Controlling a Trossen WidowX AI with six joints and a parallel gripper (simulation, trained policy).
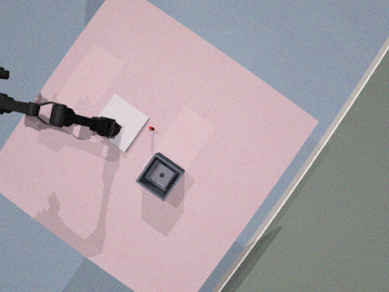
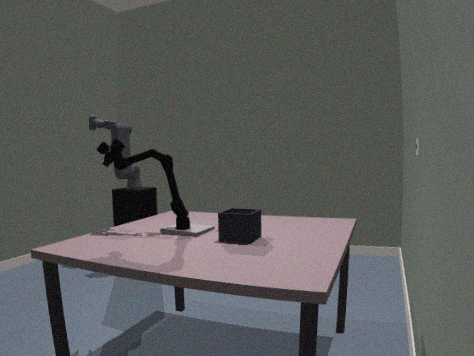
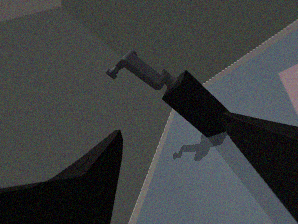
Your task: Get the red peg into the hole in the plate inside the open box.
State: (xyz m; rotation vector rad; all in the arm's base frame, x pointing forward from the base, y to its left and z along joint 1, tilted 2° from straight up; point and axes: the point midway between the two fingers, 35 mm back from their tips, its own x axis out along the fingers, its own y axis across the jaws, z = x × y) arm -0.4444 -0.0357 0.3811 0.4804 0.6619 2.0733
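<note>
The red peg is 620 mm ahead of my gripper tip, 110 mm to the left of it and 380 mm below it.
</note>
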